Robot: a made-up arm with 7 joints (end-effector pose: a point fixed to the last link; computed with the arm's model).
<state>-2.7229 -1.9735 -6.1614 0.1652 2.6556 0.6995 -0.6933</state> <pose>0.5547 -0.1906 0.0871 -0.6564 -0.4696 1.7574</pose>
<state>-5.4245 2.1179 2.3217 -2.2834 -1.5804 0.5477 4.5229</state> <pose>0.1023 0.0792 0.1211 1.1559 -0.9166 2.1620</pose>
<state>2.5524 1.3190 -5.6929 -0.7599 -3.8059 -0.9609 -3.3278</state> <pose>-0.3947 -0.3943 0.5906 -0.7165 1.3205 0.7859</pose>
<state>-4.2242 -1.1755 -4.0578 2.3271 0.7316 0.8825 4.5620</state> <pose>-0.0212 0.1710 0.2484 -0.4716 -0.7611 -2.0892</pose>
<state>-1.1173 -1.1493 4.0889 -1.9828 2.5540 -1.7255 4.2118</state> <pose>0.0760 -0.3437 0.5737 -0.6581 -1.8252 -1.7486</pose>
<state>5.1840 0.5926 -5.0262 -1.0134 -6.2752 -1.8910 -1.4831</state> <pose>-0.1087 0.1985 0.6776 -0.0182 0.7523 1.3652</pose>
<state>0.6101 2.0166 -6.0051 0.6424 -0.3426 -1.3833 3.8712</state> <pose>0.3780 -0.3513 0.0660 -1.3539 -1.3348 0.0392</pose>
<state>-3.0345 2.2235 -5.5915 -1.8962 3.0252 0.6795 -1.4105</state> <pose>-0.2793 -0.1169 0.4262 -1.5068 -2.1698 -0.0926</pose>
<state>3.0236 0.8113 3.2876 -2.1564 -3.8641 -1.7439 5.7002</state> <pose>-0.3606 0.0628 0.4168 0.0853 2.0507 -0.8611</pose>
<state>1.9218 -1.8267 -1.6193 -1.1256 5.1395 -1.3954 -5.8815</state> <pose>-0.0808 0.4681 0.3766 1.6240 2.3603 0.1804</pose>
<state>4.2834 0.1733 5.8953 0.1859 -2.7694 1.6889 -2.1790</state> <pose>-0.0047 0.0230 0.9136 -1.5270 -0.9570 -0.1608</pose>
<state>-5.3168 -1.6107 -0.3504 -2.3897 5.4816 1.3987 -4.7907</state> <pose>-0.1319 0.1593 0.1196 0.3462 0.8080 -2.9390</pose>
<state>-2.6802 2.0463 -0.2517 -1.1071 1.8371 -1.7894 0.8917</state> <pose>-0.4474 0.1714 0.3111 -1.4724 -0.9116 -1.7424</pose>
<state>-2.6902 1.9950 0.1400 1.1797 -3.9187 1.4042 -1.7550</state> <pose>-0.2905 0.2778 -0.0045 1.4367 0.3282 0.2562</pose>
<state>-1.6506 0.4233 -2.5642 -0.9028 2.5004 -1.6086 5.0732</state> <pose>0.0968 0.2833 0.8217 -0.9172 -2.5447 -0.4664</pose>
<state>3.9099 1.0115 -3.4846 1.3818 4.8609 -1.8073 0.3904</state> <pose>-0.1822 0.1191 0.7413 -1.8513 -0.0361 -1.2079</pose>
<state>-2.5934 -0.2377 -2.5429 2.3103 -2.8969 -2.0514 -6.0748</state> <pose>0.0265 -0.0731 0.4981 0.6109 1.3837 -0.7828</pose>
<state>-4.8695 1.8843 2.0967 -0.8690 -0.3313 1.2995 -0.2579</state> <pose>0.1618 -0.4995 0.1016 0.5863 1.6550 2.5061</pose>
